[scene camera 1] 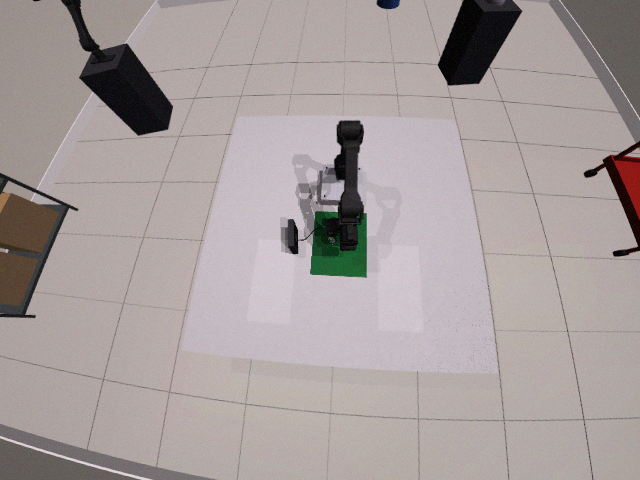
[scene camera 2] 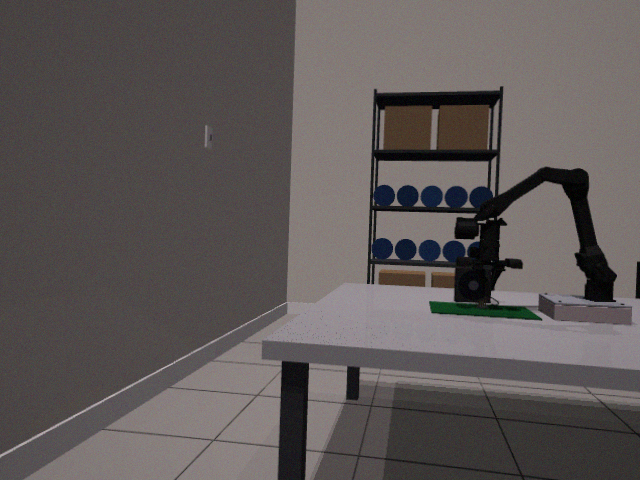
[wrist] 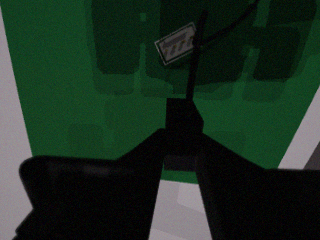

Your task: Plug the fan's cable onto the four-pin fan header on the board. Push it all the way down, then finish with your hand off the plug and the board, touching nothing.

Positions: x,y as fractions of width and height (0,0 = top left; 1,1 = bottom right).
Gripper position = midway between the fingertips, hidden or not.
I see my gripper (scene camera 2: 0.76,0.61), a dark plug (wrist: 0.57,0.57), a black fan (scene camera 2: 0.73,0.59) and a green board (scene camera 1: 0.51,0.54).
My gripper also shows in the wrist view (wrist: 0.56,0.56). The green board is seen too in scene camera 2 (scene camera 2: 0.77,0.65) and in the wrist view (wrist: 0.28,0.36).
